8 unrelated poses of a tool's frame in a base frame.
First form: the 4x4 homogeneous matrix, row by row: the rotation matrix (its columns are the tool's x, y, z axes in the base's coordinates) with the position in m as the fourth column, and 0 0 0 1 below. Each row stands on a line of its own.
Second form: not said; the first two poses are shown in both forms.
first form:
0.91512, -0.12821, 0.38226, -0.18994
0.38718, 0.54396, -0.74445, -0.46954
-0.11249, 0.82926, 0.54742, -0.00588
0, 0, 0, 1
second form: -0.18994, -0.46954, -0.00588, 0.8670, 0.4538, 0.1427, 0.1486
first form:
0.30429, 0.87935, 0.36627, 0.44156
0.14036, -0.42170, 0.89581, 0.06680
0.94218, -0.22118, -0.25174, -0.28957
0, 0, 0, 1
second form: 0.44156, 0.06680, -0.28957, 0.3971, -0.7032, -0.3625, -0.4652
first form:
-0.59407, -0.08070, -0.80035, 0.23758
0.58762, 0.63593, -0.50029, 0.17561
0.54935, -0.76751, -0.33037, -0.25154
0, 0, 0, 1
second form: 0.23758, 0.17561, -0.25154, 0.4218, -0.1584, -0.8001, 0.3962
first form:
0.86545, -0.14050, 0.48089, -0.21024
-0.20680, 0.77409, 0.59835, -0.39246
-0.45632, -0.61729, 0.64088, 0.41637
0, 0, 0, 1
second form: -0.21024, -0.39246, 0.41637, 0.9056, -0.3356, 0.2587, -0.0183
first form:
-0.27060, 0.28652, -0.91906, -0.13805
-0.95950, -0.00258, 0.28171, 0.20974
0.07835, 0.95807, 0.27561, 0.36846
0, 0, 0, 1
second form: -0.13805, 0.20974, 0.36846, 0.5006, 0.3378, -0.4981, -0.6223
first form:
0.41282, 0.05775, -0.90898, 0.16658
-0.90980, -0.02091, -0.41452, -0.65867
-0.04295, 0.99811, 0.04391, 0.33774
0, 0, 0, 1
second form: 0.16658, -0.65867, 0.33774, 0.5991, 0.5895, -0.3614, -0.4037
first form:
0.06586, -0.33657, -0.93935, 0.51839
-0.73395, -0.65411, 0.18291, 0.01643
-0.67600, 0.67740, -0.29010, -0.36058
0, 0, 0, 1
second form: 0.51839, 0.01643, -0.36058, 0.1744, 0.7089, -0.3775, -0.5697
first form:
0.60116, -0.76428, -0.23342, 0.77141
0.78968, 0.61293, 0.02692, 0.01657
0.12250, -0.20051, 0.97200, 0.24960
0, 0, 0, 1
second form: 0.77141, 0.01657, 0.24960, 0.8925, -0.0637, -0.0997, 0.4353
